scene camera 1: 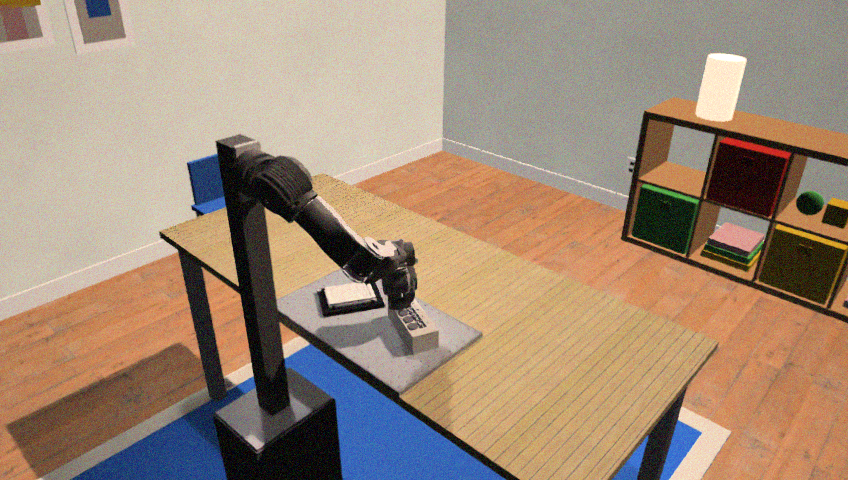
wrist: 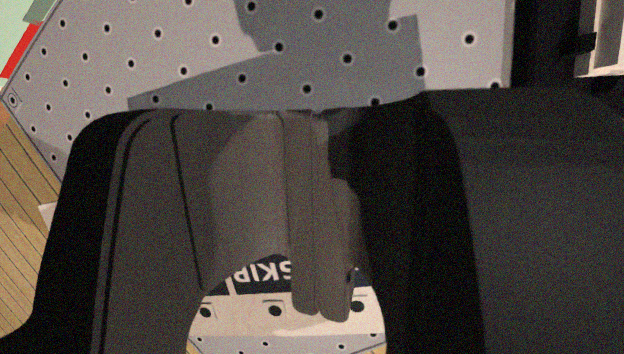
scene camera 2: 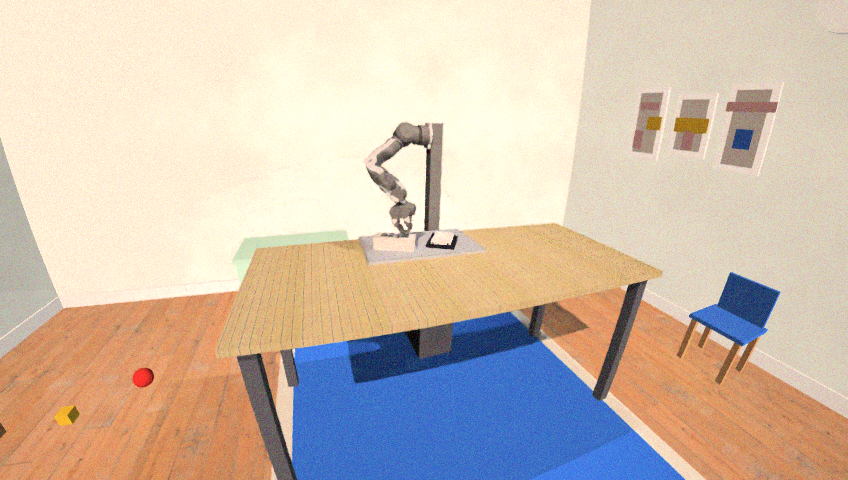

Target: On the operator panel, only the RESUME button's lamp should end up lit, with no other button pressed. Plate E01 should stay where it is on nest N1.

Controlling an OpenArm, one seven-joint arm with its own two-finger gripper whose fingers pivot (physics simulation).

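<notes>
The operator panel (scene camera 1: 424,340) (scene camera 2: 393,243) (wrist: 240,324) is a beige box with a row of dark round buttons. The wrist view shows its SKIP label (wrist: 264,278) upside down beside my fingers. My gripper (scene camera 1: 403,304) (scene camera 2: 404,234) (wrist: 329,211) is shut and empty, pointing down at the nest-side end of the panel. Its fingers hide the button beneath; I cannot tell whether they touch it. The RESUME label is not readable, and I cannot make out a lit lamp. Plate E01 (scene camera 1: 351,293) (scene camera 2: 443,238), white, lies on the black nest N1 (scene camera 1: 321,305) (scene camera 2: 441,245) (wrist: 540,40).
A grey perforated board (scene camera 1: 453,333) (scene camera 2: 376,256) (wrist: 200,55) carries the panel and nest on the wooden table (scene camera 1: 535,356) (scene camera 2: 476,285). The nest stands beside the panel with a gap between them. The arm's post (scene camera 1: 255,309) (scene camera 2: 435,178) rises behind the table edge.
</notes>
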